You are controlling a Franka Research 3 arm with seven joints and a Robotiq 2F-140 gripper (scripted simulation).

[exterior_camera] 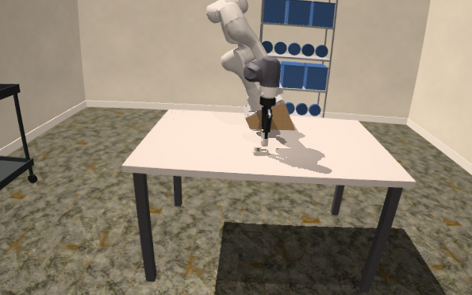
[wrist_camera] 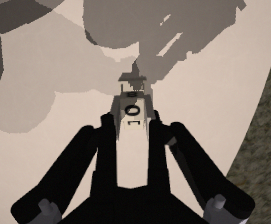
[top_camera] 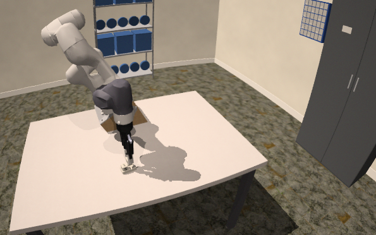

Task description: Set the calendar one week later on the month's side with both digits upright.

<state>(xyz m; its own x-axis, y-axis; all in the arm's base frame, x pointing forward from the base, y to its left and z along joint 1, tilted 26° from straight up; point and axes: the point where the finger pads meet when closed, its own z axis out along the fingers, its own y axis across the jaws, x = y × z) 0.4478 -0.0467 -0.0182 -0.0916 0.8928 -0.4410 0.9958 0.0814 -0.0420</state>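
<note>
Now: hand 60 mm above the cube and 30 mm to the left of it. Also, from my hand: grey tray (80 mm below, 20 mm to the right).
</note>
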